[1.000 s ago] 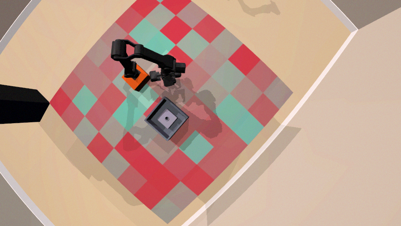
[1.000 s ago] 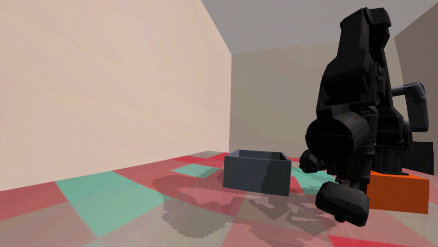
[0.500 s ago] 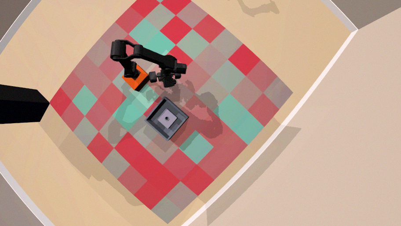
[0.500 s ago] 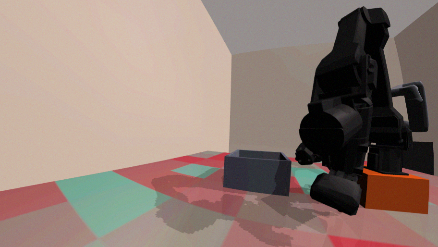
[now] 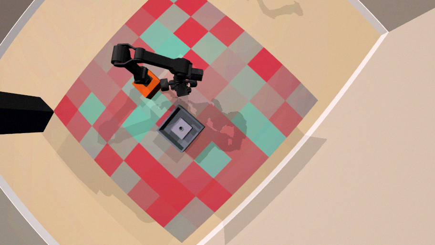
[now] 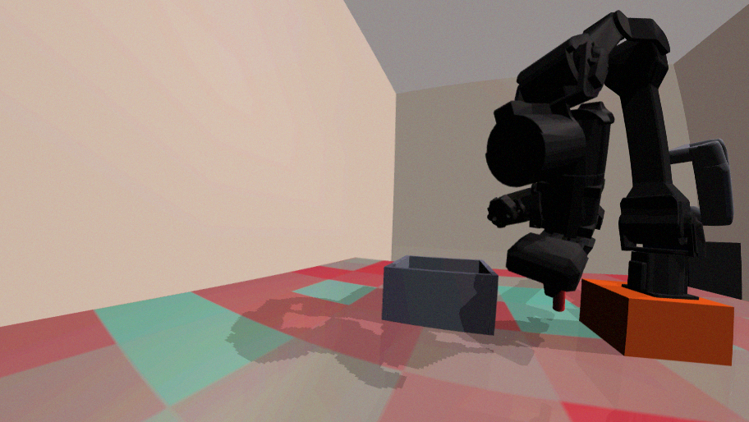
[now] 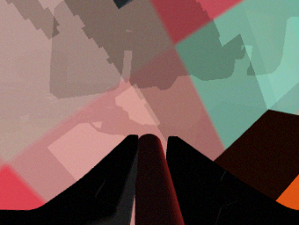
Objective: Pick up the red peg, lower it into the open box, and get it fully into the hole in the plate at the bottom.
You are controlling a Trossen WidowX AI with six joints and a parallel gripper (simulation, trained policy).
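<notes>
Right now the dark box is 14 cm ahead of my gripper tip, 16 cm to the right of it and 6 cm below it. Also, from my gripper tip: red peg: 1 cm to the left, 2 cm above.
</notes>
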